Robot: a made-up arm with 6 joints. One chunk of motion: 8 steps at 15 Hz.
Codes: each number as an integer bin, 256 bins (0 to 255) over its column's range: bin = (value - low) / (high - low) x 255, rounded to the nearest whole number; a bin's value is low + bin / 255 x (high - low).
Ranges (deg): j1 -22..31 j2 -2..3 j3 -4..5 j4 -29..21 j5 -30..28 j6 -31..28
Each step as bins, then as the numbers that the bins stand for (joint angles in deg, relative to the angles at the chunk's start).
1 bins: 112 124 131 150 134 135
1 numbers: 1.28 0.43 0.62 0.41 0.48 0.24
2 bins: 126 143 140 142 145 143
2 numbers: 4.19 0.80 0.94 -1.16 2.98 2.09
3 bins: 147 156 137 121 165 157
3 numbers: 8.55 1.06 0.84 -5.27 7.53 5.33
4 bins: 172 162 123 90 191 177
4 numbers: 13.75 1.18 0.34 -11.35 13.44 9.95
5 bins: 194 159 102 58 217 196
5 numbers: 18.32 1.12 -0.40 -17.63 19.36 14.35
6 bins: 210 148 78 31 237 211
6 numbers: 21.65 0.90 -1.25 -22.92 23.91 17.82
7 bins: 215 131 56 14 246 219
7 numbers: 22.69 0.57 -2.02 -26.25 25.95 19.67
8 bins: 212 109 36 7 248 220
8 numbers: 22.06 0.14 -2.73 -27.63 26.41 19.90
